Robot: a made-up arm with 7 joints.
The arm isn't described. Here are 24 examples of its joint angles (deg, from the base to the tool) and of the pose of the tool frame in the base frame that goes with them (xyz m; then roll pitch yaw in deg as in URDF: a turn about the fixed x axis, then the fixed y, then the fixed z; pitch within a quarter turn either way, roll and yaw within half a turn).
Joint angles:
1: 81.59 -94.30 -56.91 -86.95 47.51 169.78 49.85
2: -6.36 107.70 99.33 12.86 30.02 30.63 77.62
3: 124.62 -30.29 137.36 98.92 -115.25 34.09 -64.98
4: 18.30 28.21 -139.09 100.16 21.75 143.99 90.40
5: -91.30 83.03 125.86 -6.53 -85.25 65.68 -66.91
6: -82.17 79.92 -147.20 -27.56 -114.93 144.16 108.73
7: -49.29 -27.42 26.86 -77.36 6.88 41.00 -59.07
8: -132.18 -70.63 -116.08 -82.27 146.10 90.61 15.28
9: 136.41 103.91 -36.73 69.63 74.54 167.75 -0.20
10: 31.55 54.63 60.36 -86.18 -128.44 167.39 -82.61
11: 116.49 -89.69 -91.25 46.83 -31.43 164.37 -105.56
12: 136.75 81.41 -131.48 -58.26 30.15 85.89 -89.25
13: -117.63 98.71 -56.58 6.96 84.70 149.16 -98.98
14: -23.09 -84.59 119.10 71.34 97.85 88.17 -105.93
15: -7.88 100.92 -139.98 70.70 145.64 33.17 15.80
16: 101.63 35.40 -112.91 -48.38 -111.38 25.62 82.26
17: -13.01 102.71 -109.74 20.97 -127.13 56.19 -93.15
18: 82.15 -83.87 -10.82 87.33 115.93 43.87 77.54
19: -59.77 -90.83 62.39 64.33 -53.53 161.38 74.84
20: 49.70 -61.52 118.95 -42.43 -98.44 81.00 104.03
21: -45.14 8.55 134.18 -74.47 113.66 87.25 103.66
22: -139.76 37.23 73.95 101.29 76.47 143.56 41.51
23: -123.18 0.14 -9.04 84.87 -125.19 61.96 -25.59
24: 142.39 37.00 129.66 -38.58 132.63 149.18 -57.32
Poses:
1: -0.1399 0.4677 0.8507 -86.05 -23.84 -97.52
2: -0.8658 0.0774 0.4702 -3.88 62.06 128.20
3: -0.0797 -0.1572 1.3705 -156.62 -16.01 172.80
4: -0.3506 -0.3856 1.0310 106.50 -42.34 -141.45
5: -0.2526 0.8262 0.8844 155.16 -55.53 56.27
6: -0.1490 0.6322 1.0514 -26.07 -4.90 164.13
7: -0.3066 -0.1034 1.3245 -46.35 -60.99 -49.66
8: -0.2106 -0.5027 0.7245 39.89 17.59 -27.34
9: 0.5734 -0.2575 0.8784 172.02 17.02 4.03
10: -0.2308 -0.4647 0.7550 -19.90 39.36 -141.36
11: -0.1146 0.7175 0.8115 133.32 1.07 131.98
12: 0.2734 -0.5451 0.9908 -20.15 -19.66 -67.42
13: 0.2105 0.7402 0.7043 116.24 22.01 112.64
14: 0.4954 0.0479 0.9815 46.61 -46.55 82.26
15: -0.6148 -0.2868 0.3900 -155.16 3.05 174.88
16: -0.1941 -0.2853 1.4187 80.27 -6.97 -119.01
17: -0.9032 0.0371 0.6572 168.00 19.70 126.18
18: 0.1777 0.4631 0.3927 -173.19 45.62 86.94
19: 0.4031 -0.4408 0.6536 58.24 -62.33 6.22
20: 0.6463 0.1946 1.0385 117.24 -26.48 18.60
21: -0.1520 -0.2917 1.3312 16.72 -16.48 -63.66
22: 0.2988 -0.0250 1.0940 52.44 -57.27 -75.27
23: -0.2413 -0.2646 1.3146 -150.53 -23.29 170.77
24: 0.4810 -0.0290 1.3192 18.73 -73.54 -40.32
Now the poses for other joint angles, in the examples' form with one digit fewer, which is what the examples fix.
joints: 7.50 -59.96 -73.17 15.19 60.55 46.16 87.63
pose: 0.707 -0.051 1.176 68.8 -0.3 11.7
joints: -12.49 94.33 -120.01 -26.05 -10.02 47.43 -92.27
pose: -0.752 0.343 0.771 -54.0 48.4 -177.5
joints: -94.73 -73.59 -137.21 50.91 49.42 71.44 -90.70
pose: -0.301 -0.525 1.191 -134.7 -31.4 159.4
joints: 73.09 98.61 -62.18 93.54 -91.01 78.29 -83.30
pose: 0.156 -0.686 0.906 -93.8 9.5 -32.3
